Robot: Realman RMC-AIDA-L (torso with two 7-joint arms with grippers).
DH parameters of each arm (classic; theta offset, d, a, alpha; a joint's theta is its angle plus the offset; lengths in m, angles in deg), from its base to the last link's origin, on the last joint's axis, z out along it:
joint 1: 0 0.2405 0 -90
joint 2: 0 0 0 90
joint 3: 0 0.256 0 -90
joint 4: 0 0 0 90
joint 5: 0 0.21 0 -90
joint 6: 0 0 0 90
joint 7: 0 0.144 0 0
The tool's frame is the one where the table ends.
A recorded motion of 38 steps. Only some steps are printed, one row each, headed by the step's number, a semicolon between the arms.
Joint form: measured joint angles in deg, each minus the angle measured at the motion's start. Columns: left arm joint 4, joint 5, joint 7, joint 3, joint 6, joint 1, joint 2; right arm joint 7, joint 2, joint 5, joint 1, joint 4, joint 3, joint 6.
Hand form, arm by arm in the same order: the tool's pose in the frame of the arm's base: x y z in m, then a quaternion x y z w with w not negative. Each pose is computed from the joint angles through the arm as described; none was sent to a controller.
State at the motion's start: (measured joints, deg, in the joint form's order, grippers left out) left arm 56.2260 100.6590 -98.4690 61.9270 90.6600 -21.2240 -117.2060; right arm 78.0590 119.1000 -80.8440 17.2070 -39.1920 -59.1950 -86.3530
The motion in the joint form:
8: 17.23 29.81 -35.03 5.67 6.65 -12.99 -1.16; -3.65 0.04 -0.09 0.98 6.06 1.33 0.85
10: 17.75 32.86 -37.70 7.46 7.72 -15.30 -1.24; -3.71 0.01 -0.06 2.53 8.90 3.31 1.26
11: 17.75 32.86 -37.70 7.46 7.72 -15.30 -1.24; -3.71 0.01 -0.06 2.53 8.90 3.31 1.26
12: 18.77 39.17 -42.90 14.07 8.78 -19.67 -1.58; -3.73 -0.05 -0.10 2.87 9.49 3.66 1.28
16: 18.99 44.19 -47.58 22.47 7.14 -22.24 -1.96; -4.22 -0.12 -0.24 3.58 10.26 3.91 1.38
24: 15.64 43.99 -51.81 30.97 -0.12 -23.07 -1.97; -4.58 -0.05 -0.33 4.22 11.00 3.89 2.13
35: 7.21 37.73 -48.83 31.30 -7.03 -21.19 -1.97; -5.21 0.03 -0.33 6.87 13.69 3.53 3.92
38: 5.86 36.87 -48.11 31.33 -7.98 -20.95 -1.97; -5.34 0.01 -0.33 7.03 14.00 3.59 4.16
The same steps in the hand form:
8: -0.1697 0.3414 0.0151 -0.94958 -0.30724 0.03614 0.05085; 0.2743 0.2942 -0.0082 -0.86389 0.26894 0.38562 0.18074
10: -0.1604 0.3441 0.0116 -0.94901 -0.30287 0.07077 0.05138; 0.2754 0.2991 -0.0098 -0.85447 0.28363 0.39385 0.18526
11: -0.1604 0.3441 0.0116 -0.94901 -0.30287 0.07077 0.05138; 0.2754 0.2991 -0.0098 -0.85447 0.28363 0.39385 0.18526
12: -0.1410 0.3465 -0.0022 -0.94670 -0.27730 0.15258 0.05992; 0.2756 0.3000 -0.0101 -0.85311 0.28601 0.39507 0.18527
16: -0.1297 0.3457 -0.0211 -0.94011 -0.24671 0.22059 0.08163; 0.2742 0.3022 -0.0113 -0.85417 0.28371 0.39477 0.18456
24: -0.1286 0.3452 -0.0502 -0.93796 -0.23430 0.23675 0.09636; 0.2734 0.3047 -0.0142 -0.85484 0.28511 0.39184 0.18551
35: -0.1543 0.3423 -0.0706 -0.93799 -0.27606 0.19981 0.06363; 0.2670 0.3135 -0.0236 -0.85751 0.28838 0.38636 0.17956
38: -0.1586 0.3417 -0.0734 -0.93771 -0.28108 0.19541 0.05914; 0.2674 0.3140 -0.0242 -0.85731 0.28960 0.38541 0.18059

